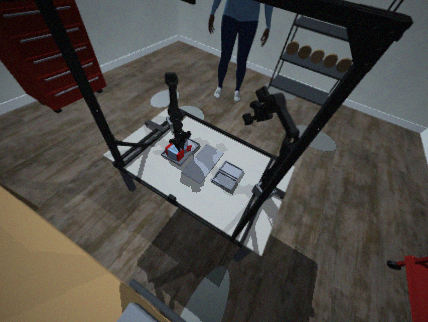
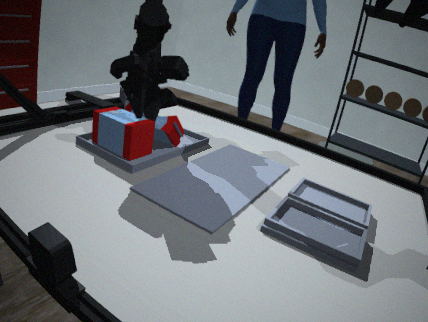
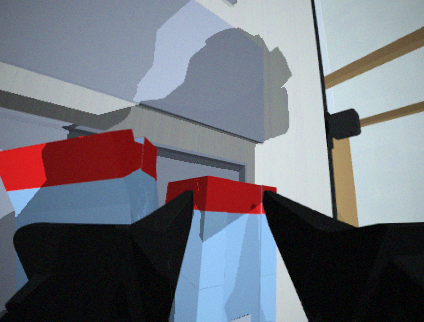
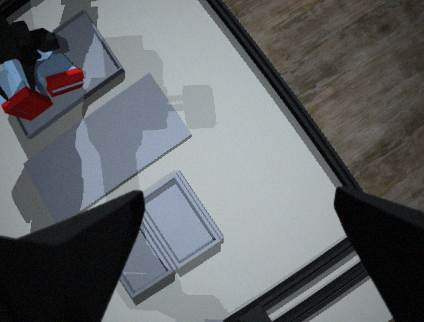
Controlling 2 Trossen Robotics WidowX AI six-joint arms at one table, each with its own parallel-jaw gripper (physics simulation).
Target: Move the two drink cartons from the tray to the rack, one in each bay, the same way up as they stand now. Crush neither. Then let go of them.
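Frame: origin at the left arm's base, x back, y right, z up, level; centimetres.
Seen in the pictures: left gripper, fingertip midpoint: (image 1: pixel 181 151) (image 2: pixel 145 122) (image 3: pixel 228 197) (image 4: pixel 21 95); right gripper, fingertip midpoint: (image 1: pixel 251 123) (image 2: pixel 388 20) (image 4: pixel 238 198).
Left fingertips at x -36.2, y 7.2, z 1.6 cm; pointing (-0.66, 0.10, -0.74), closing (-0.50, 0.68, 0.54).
Pixels of each thing's top centre, then the offset from my left fingertips to it. Level surfaces: height alone.
- grey tray, top centre: (image 3: pixel 104 258) (image 2: pixel 145 136) (image 4: pixel 53 71) (image 1: pixel 181 148) dx +7.0, dy -2.6, dz -5.6 cm
- two-bay rack, top centre: (image 2: pixel 327 211) (image 4: pixel 153 236) (image 1: pixel 228 174) dx -27.6, dy -24.5, dz -5.2 cm
- flat grey mat, surface height: dz -6.8 cm
Two blue drink cartons with red ends lie in the grey tray (image 1: pixel 175 161) (image 2: pixel 139 164) (image 4: pixel 119 75). My left gripper (image 1: pixel 179 147) (image 2: pixel 144 116) (image 3: pixel 228 197) is open and reaches down into the tray. Its fingers stand on either side of the near carton (image 1: pixel 174 153) (image 2: pixel 117 134) (image 3: pixel 223 255), which lies on its side. The other carton (image 1: pixel 188 147) (image 2: pixel 169 128) (image 3: pixel 99 179) (image 4: pixel 67 81) leans tilted behind it. The two-bay rack (image 1: pixel 229 176) (image 2: pixel 321 211) (image 4: pixel 154 234) is empty. My right gripper (image 1: pixel 246 119) (image 4: pixel 238 198) is wide open, high above the table.
A flat grey mat (image 1: pixel 206 160) (image 2: pixel 213 188) (image 3: pixel 99 48) (image 4: pixel 115 134) lies between tray and rack. Black frame posts (image 1: pixel 85 86) stand around the table. A person (image 1: pixel 239 48), a shelf unit (image 1: pixel 283 52) and a red drawer cabinet (image 1: pixel 72 64) stand beyond it.
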